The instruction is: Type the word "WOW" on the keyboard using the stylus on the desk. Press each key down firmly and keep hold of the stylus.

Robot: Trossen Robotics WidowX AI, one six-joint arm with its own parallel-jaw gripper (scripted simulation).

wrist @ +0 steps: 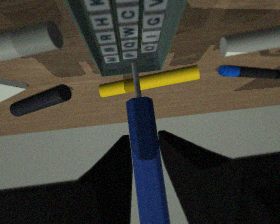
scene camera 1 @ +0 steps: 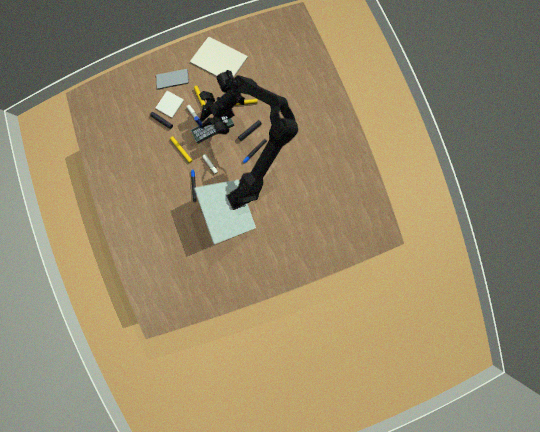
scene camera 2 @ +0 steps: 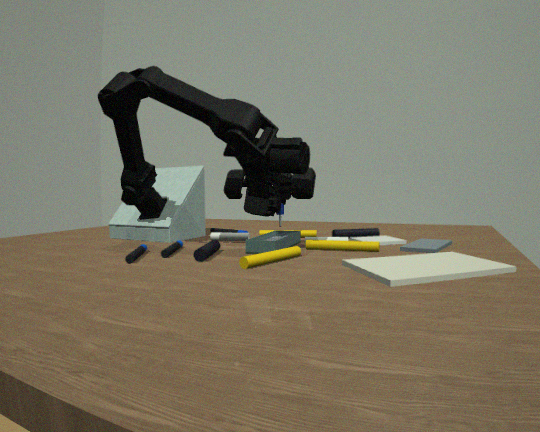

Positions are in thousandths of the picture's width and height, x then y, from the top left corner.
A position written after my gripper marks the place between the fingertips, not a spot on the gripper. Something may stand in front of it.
Observation:
In view: my gripper (scene camera 2: 519, 469) and a white slab (scene camera 2: 727, 628).
The white slab also shows in scene camera 1 (scene camera 1: 395, 131). My gripper also shows in the wrist view (wrist: 516, 623) and in scene camera 1 (scene camera 1: 371, 288). The wrist view does not show the white slab: it is out of frame.

